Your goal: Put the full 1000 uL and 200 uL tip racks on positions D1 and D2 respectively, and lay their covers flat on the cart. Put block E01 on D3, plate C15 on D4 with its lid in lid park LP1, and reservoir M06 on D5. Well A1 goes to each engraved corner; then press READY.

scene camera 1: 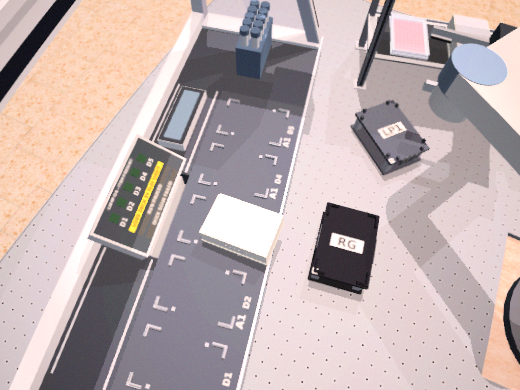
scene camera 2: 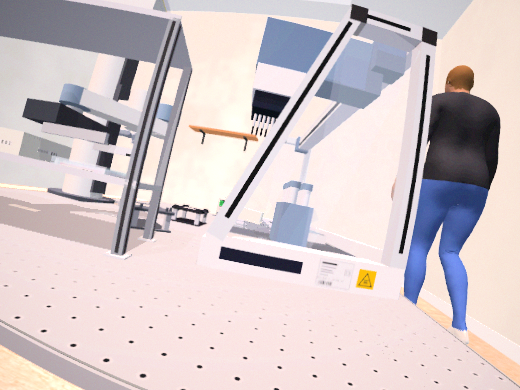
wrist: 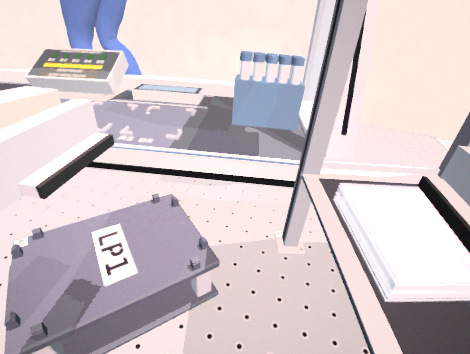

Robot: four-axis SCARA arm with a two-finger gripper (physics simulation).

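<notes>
The white block (scene camera 1: 240, 227) lies over D3, offset from the rear brackets and reaching the deck's front rim; full seating is unclear. D1, D2, D4 and D5 show bare corner brackets. A pink-topped plate (scene camera 1: 409, 36) rests in a tray at the back right; a pale, flat plate (wrist: 410, 240) shows at the wrist view's right. Lid park LP1 (scene camera 1: 392, 131) (wrist: 107, 255) has a bare top. My gripper is open and empty near LP1; one finger (wrist: 67, 165) shows at left, the other is hidden. The tip racks and reservoir cannot be identified.
Stand RG (scene camera 1: 345, 245) is in front of the deck. A blue tube rack (scene camera 1: 252, 55) (wrist: 268, 102) stands at the deck's far end. The status panel (scene camera 1: 140, 197) (wrist: 77, 67) is behind the deck. A frame post (scene camera 1: 372, 50) (wrist: 320, 110) rises near LP1. A person (scene camera 2: 460, 150) stands behind.
</notes>
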